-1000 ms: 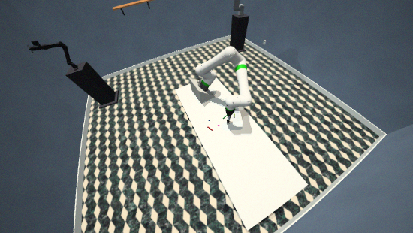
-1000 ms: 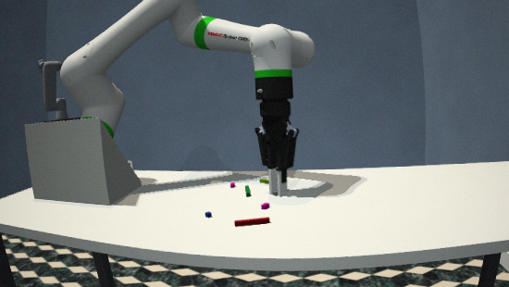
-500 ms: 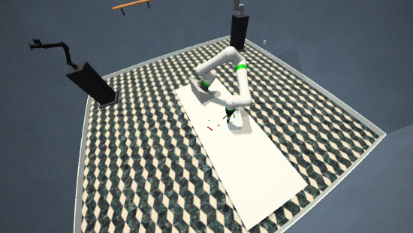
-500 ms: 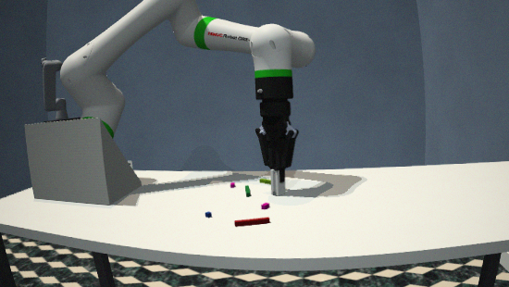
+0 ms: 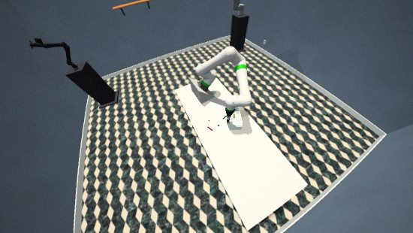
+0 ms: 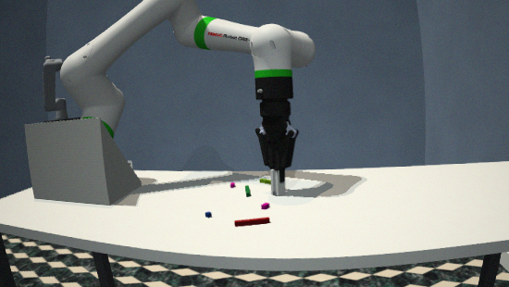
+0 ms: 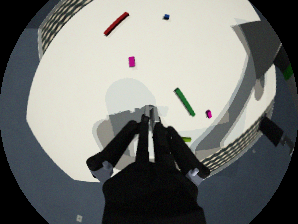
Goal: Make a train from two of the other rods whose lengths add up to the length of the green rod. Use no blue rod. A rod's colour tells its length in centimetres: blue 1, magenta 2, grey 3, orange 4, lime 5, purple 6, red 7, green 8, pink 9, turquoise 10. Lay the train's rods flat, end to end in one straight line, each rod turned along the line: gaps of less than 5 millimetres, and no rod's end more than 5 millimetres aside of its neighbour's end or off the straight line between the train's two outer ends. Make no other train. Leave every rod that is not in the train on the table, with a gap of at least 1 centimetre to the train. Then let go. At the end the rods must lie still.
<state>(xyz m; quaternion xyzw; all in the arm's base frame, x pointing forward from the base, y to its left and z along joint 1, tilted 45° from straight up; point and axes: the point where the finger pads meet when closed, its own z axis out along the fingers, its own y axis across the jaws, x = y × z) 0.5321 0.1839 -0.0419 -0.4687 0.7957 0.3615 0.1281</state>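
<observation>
Now: the green rod 8 cm behind my hand, 1 cm to the left of it and 3 cm below it. The rest, counted from my hand: red rod (1 cm behind, 22 cm to the right, 3 cm below); grey rod (3 cm below); lime rod (6 cm behind, 11 cm to the left, 3 cm below).
</observation>
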